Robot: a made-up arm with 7 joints. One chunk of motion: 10 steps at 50 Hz.
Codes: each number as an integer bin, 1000 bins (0 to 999) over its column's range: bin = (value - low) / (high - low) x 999, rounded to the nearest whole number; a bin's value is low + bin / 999 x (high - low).
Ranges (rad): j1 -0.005..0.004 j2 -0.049..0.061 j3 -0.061..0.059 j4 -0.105..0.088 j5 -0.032..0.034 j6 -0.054..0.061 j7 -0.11..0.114
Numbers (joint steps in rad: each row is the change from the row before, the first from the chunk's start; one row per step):
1: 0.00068 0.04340 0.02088 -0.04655 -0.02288 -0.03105 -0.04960
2: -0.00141 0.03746 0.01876 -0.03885 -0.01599 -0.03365 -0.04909
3: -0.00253 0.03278 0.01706 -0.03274 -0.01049 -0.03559 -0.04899
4: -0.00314 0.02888 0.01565 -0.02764 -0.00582 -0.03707 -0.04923
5: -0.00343 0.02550 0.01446 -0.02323 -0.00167 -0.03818 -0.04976
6: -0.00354 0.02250 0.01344 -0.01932 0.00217 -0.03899 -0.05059
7: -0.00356 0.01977 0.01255 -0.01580 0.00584 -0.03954 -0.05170
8: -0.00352 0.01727 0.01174 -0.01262 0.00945 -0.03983 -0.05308
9: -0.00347 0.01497 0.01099 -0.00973 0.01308 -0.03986 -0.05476
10: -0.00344 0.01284 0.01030 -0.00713 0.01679 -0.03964 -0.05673
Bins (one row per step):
1: 630 839 682 303 138 199 269
2: 398 785 664 342 242 177 272
3: 274 743 650 374 326 160 272
4: 206 707 638 400 396 147 271
5: 174 677 628 423 459 137 269
6: 162 649 620 443 517 130 265
7: 160 625 612 462 573 126 260
8: 164 602 606 478 627 123 254
9: 170 581 599 493 682 123 246
10: 173 562 594 507 739 125 238

